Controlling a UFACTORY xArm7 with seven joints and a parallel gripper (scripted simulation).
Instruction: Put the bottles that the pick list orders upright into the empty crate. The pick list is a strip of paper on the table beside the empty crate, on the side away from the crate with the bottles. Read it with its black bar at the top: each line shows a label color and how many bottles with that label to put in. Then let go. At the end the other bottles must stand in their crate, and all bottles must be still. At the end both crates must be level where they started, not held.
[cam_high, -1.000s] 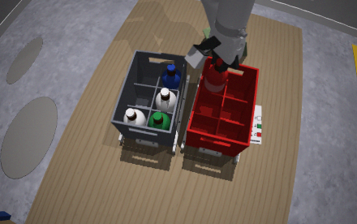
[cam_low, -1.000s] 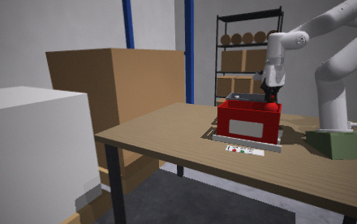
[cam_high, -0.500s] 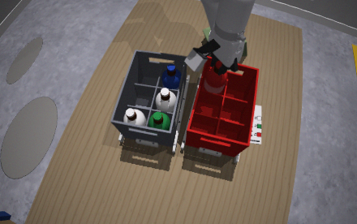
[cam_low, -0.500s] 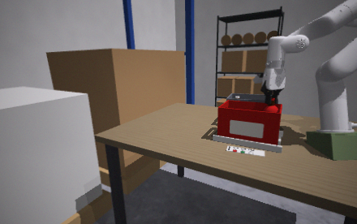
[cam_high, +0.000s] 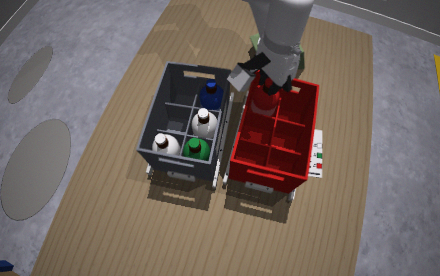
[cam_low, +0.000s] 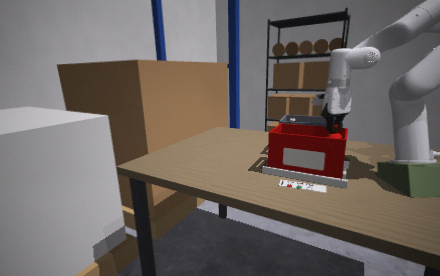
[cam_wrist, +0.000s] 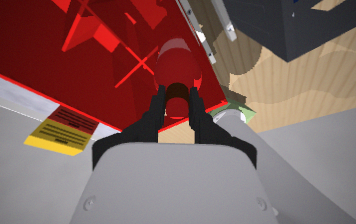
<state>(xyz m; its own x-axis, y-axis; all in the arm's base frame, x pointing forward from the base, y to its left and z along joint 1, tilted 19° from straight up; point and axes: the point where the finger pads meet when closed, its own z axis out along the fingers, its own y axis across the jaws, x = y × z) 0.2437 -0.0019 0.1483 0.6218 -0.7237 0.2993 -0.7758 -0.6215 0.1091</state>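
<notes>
Right now my hand is 70 mm above the red-label bottle. From my hand the other things lie so: red crate (110 mm below, 90 mm ahead, 30 mm to the left); then blue-label bottle (150 mm to the right, 100 mm below, 10 mm behind); then grey crate (210 mm to the right, 110 mm below, 80 mm ahead).
</notes>
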